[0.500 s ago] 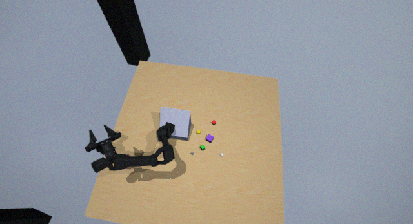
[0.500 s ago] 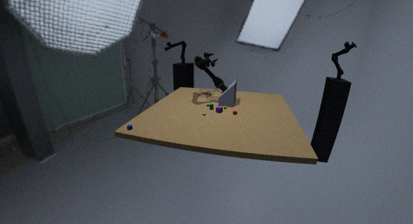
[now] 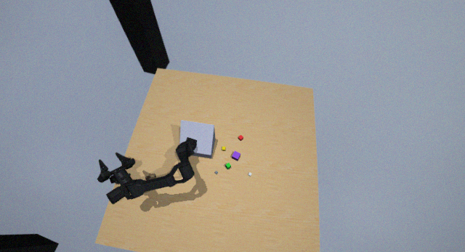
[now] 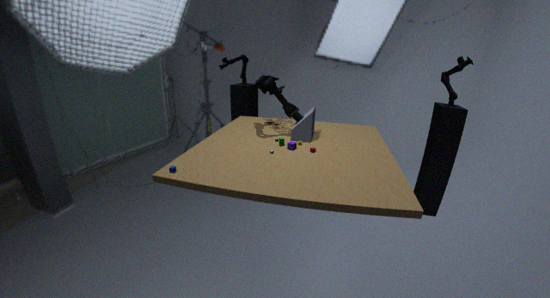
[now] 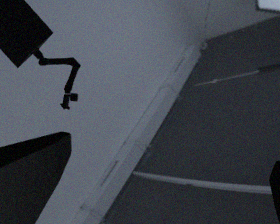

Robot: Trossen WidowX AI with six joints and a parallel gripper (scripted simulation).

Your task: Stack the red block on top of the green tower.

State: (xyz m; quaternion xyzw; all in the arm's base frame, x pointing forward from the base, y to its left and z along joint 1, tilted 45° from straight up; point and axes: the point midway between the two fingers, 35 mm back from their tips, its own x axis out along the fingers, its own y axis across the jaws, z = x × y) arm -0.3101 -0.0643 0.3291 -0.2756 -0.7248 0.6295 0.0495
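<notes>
The small white block lies 720 mm ahead of my gripper tip, 200 mm to the left of it and 350 mm below it. Also, from my gripper tip: yellow block (510 mm ahead, 320 mm to the left, 340 mm below); purple block (600 mm ahead, 290 mm to the left, 330 mm below); dark red block (600 mm ahead, 430 mm to the left, 340 mm below).
</notes>
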